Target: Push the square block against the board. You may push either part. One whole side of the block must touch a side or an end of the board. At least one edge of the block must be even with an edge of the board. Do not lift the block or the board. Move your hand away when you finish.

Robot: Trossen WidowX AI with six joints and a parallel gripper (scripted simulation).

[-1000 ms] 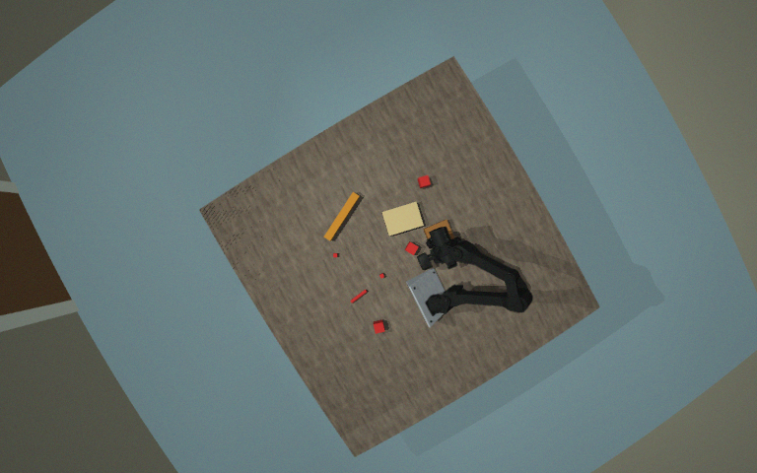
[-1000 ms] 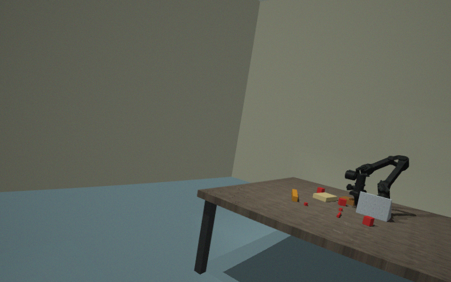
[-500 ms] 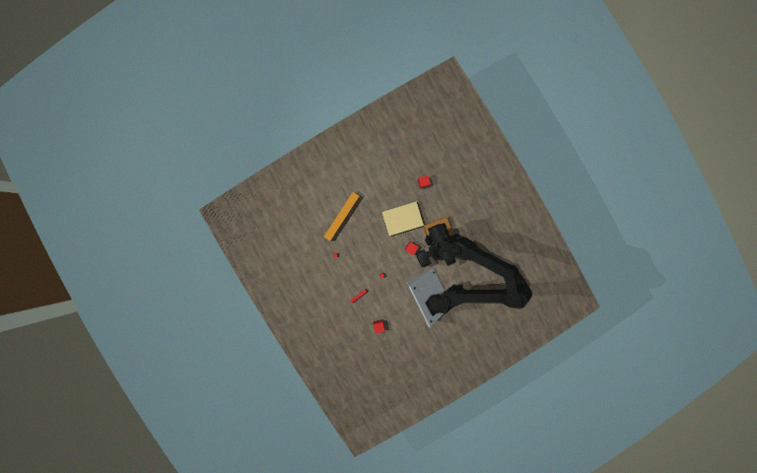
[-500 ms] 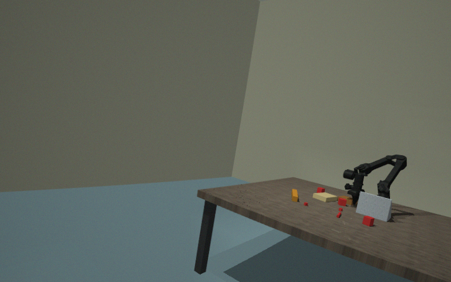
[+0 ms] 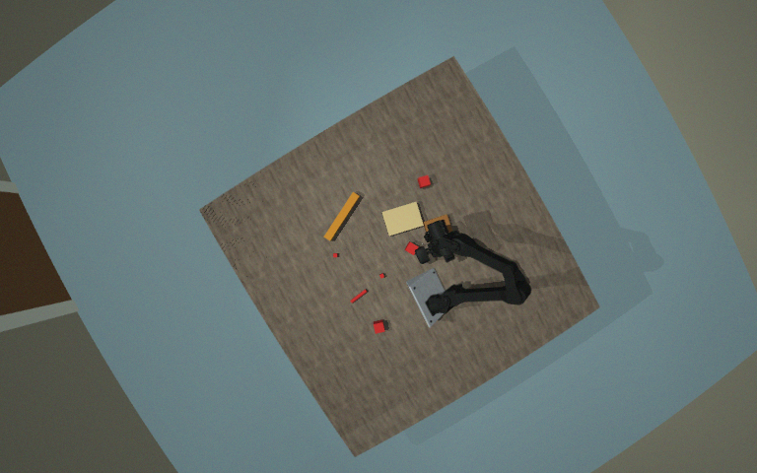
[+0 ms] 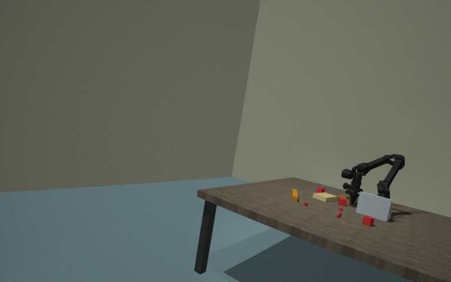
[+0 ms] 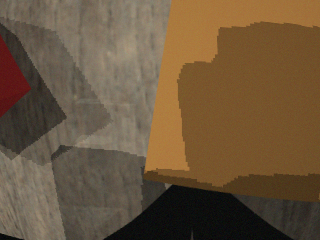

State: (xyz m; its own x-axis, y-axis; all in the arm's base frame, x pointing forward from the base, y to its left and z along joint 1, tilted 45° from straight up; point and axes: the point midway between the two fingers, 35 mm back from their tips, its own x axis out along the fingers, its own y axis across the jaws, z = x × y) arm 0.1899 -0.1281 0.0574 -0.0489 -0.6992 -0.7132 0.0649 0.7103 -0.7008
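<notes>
Now: the brown square block 50 mm ahead of my gripper tip, 50 mm to the right of it and 10 mm above it. From my gripper tip the other things lie so: red stick (30 mm behind, 380 mm to the left); board (170 mm ahead, 60 mm to the left, 10 mm above); long orange bar (300 mm ahead, 280 mm to the left, 10 mm above).
</notes>
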